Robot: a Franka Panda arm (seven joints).
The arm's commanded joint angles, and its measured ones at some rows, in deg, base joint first. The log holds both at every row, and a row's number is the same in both.
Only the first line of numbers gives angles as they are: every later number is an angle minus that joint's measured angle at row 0.
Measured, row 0: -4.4, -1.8, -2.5, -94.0, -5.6, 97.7, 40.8
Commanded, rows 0 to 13: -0.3, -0.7, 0.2, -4.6, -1.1, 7.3, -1.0; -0.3, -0.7, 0.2, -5.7, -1.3, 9.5, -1.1; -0.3, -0.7, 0.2, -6.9, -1.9, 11.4, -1.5; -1.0, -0.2, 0.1, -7.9, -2.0, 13.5, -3.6; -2.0, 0.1, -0.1, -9.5, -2.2, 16.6, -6.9; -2.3, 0.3, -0.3, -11.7, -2.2, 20.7, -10.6; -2.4, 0.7, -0.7, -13.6, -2.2, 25.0, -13.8; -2.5, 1.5, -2.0, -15.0, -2.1, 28.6, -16.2; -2.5, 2.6, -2.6, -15.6, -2.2, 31.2, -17.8; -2.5, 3.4, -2.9, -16.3, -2.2, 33.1, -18.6; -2.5, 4.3, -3.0, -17.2, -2.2, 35.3, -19.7; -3.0, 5.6, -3.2, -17.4, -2.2, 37.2, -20.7; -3.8, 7.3, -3.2, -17.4, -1.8, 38.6, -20.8; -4.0, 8.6, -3.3, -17.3, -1.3, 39.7, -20.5
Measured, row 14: -2.9, 5.5, -3.3, -16.9, -1.3, 35.6, -19.4
